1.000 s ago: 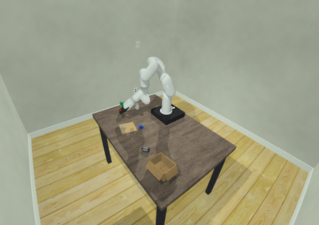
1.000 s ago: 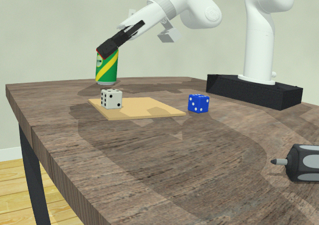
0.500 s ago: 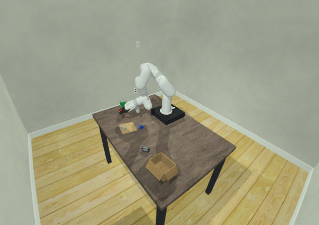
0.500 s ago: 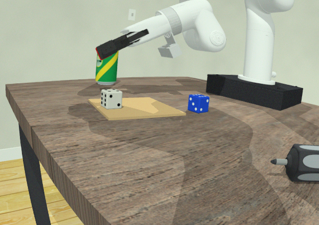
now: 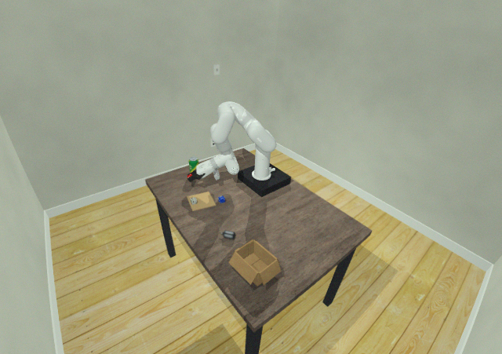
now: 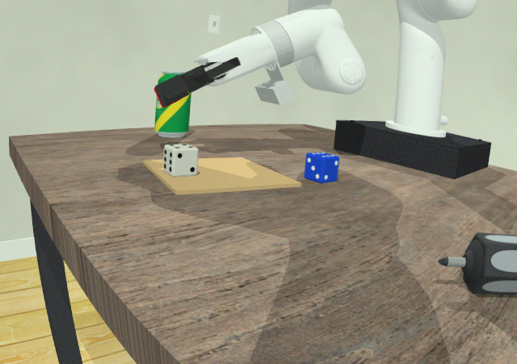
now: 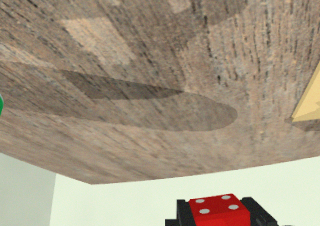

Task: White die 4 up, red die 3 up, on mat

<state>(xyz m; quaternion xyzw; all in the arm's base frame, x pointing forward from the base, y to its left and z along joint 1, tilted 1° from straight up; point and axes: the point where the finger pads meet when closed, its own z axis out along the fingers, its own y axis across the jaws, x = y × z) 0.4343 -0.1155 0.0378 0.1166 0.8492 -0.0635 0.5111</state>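
My gripper is now 14 cm to the right of the tan mat, 9 cm above it and 1 cm past it. Round my hand: red die: right at my hand; then green can: 16 cm to the right, 6 cm behind, 3 cm below; then white die: 14 cm to the left, 7 cm below, 4 cm ahead.
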